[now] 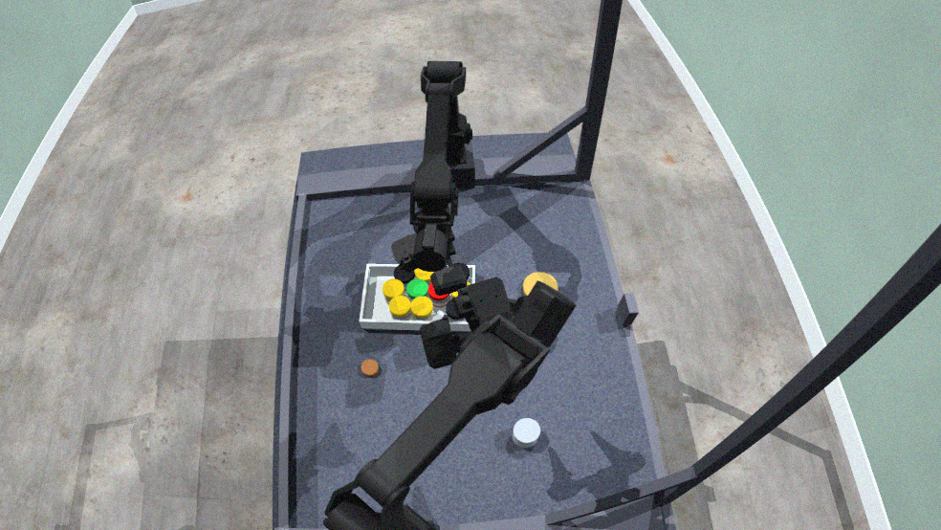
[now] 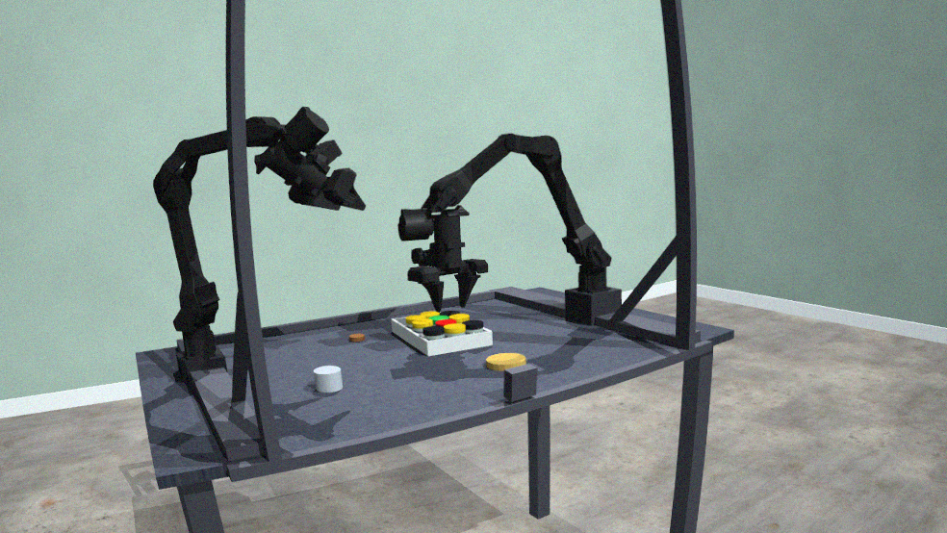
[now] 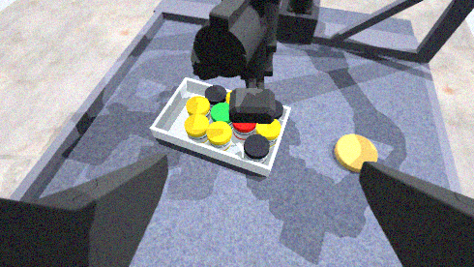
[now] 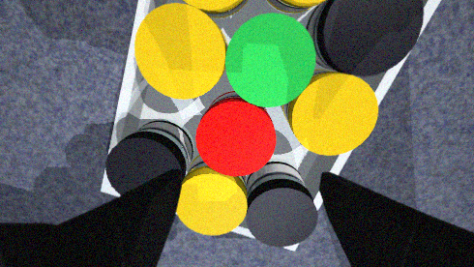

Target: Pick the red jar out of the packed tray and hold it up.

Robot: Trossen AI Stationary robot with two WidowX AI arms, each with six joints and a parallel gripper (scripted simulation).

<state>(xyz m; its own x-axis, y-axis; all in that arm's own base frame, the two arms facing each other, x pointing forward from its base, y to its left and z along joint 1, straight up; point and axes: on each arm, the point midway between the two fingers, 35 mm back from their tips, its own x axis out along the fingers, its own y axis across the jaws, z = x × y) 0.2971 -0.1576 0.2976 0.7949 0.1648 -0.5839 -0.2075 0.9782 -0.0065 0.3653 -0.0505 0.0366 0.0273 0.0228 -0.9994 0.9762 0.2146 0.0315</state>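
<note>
My right gripper is now 80 mm above the red jar and 10 mm to the right of it. The rest, counted from my right hand: green jar 80 mm below, 50 mm ahead, 10 mm to the left; then yellow jar 80 mm below, 40 mm ahead, 30 mm to the right; then black-capped jar 80 mm below, 40 mm to the right, 30 mm behind.
</note>
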